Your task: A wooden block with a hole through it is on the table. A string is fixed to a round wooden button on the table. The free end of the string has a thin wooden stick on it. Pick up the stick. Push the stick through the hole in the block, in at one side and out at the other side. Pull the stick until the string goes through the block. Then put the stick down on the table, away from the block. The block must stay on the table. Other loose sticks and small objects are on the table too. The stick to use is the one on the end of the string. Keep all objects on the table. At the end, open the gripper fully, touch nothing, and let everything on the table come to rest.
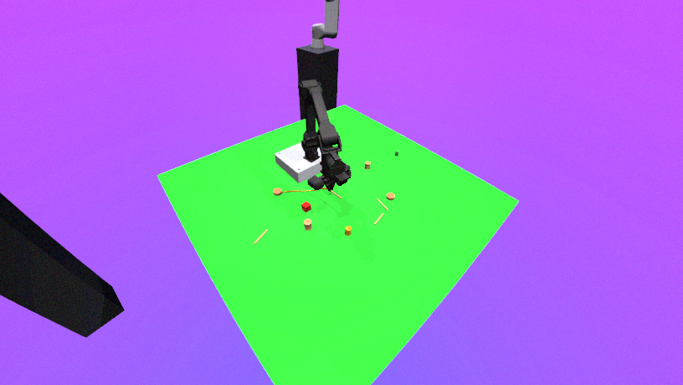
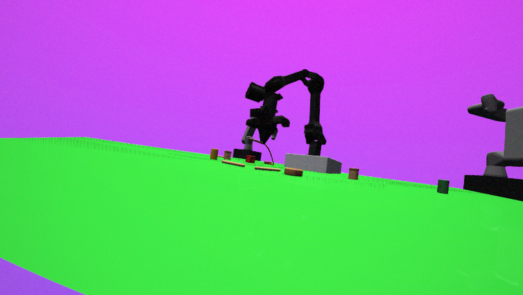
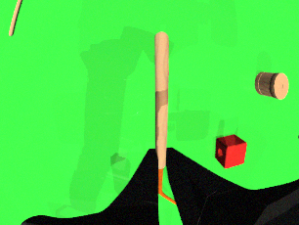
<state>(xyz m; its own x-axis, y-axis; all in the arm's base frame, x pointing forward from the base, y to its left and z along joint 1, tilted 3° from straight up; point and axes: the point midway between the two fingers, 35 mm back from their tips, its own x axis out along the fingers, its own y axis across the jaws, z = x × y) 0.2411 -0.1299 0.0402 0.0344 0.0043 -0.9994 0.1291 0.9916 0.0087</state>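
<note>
Now: gripper tip 9 cm to the left of the red block, 7 cm above it and 6 cm past it. Also, from my gripper tip: yellow cylinder (16 cm ahead, 8 cm to the right, 6 cm below); thin wooden stick (1 cm ahead); tan cylinder (16 cm to the right, 6 cm below, 2 cm ahead).
</note>
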